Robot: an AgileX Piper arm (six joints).
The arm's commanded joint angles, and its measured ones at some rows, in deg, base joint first. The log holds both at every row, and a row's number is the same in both.
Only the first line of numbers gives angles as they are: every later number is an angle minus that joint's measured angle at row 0.
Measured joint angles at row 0:
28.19, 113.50, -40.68, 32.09, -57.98, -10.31
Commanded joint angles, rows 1 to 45:
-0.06, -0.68, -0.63, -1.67, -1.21, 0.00
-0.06, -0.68, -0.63, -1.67, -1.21, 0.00
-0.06, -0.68, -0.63, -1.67, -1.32, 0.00
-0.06, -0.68, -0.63, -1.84, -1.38, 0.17
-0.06, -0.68, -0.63, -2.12, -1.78, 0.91
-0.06, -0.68, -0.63, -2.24, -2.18, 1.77
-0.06, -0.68, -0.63, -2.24, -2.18, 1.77
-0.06, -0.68, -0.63, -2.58, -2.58, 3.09
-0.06, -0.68, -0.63, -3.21, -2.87, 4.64
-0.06, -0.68, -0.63, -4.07, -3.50, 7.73
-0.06, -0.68, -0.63, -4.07, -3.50, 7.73
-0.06, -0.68, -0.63, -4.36, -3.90, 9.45
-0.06, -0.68, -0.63, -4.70, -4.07, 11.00
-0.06, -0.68, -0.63, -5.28, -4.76, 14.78
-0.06, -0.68, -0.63, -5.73, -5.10, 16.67
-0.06, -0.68, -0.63, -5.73, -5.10, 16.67
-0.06, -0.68, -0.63, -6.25, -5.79, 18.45
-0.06, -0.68, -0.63, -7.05, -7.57, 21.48
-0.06, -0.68, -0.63, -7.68, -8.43, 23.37
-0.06, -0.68, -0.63, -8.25, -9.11, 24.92
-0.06, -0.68, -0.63, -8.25, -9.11, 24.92
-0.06, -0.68, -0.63, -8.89, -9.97, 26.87
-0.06, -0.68, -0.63, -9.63, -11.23, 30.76
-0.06, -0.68, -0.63, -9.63, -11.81, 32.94
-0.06, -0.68, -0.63, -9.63, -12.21, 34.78
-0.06, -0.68, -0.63, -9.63, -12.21, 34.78
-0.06, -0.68, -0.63, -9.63, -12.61, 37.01
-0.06, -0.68, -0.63, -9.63, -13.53, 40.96
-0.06, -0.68, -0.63, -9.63, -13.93, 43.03
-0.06, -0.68, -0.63, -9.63, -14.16, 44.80
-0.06, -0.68, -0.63, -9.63, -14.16, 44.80
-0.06, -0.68, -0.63, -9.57, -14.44, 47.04
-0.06, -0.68, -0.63, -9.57, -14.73, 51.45
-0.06, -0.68, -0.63, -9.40, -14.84, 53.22
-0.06, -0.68, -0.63, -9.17, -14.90, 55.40
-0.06, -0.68, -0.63, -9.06, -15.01, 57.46
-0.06, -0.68, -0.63, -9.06, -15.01, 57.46
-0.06, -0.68, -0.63, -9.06, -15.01, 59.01
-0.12, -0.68, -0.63, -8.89, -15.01, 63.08
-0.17, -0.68, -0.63, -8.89, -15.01, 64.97
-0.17, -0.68, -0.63, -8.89, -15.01, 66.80
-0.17, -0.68, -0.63, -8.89, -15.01, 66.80
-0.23, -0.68, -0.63, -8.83, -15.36, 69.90
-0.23, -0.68, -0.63, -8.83, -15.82, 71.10
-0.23, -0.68, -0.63, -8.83, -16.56, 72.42
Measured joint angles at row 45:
-0.40, 0.58, 1.32, -4.36, -4.47, 67.09
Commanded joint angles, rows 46 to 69:
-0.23, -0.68, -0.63, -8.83, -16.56, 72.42
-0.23, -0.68, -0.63, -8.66, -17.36, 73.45
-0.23, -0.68, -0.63, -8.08, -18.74, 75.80
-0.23, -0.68, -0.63, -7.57, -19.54, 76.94
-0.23, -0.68, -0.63, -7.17, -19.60, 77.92
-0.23, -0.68, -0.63, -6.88, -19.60, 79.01
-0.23, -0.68, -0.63, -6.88, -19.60, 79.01
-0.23, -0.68, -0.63, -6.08, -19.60, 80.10
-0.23, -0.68, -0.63, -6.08, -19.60, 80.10
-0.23, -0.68, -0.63, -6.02, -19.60, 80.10
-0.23, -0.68, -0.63, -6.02, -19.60, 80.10
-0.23, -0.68, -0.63, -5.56, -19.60, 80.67
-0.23, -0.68, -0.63, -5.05, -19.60, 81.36
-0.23, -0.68, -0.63, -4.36, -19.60, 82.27
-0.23, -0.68, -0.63, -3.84, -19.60, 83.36
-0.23, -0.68, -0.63, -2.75, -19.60, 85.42
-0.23, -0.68, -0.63, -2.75, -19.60, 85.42
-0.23, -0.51, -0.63, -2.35, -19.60, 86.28
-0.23, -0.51, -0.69, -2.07, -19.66, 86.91
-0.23, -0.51, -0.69, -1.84, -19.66, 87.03
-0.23, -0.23, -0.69, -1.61, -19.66, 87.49
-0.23, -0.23, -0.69, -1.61, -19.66, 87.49
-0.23, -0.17, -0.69, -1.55, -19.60, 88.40
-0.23, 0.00, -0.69, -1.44, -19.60, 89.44
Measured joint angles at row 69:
-0.17, 0.69, 1.26, -1.78, -4.70, 86.46
